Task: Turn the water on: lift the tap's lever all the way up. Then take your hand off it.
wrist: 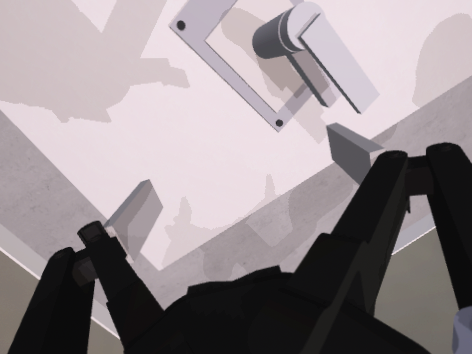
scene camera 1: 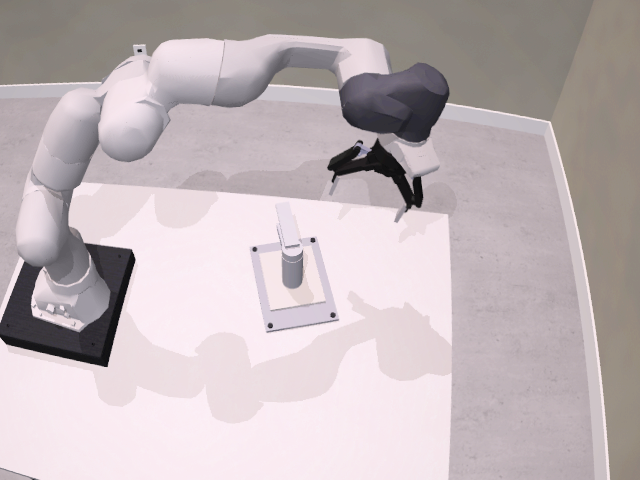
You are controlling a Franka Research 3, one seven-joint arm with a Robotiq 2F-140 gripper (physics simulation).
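The tap's grey upright body (scene camera 1: 292, 271) (wrist: 270, 40) stands on a lilac base plate (scene camera 1: 302, 320) (wrist: 240, 87) with dark corner screws. The tap's lever (scene camera 1: 287, 224) (wrist: 342, 65), a flat pale bar, runs from the top of the body toward the table's back edge. In the wrist view the spout (wrist: 309, 80) shows below the lever, roughly parallel to it, with a gap between them. My gripper (scene camera 1: 366, 199) (wrist: 239, 169) is wide open and empty. It hangs above the table's back right part, right of the lever in the scene view, apart from the tap.
The white table top (scene camera 1: 392, 439) carries the robot's black base block (scene camera 1: 121, 289) at the left. A grey floor (scene camera 1: 516, 310) lies beyond the table, with a low white border (scene camera 1: 576, 248) and a wall (scene camera 1: 617, 206) at the right. Arm shadows fall across the table.
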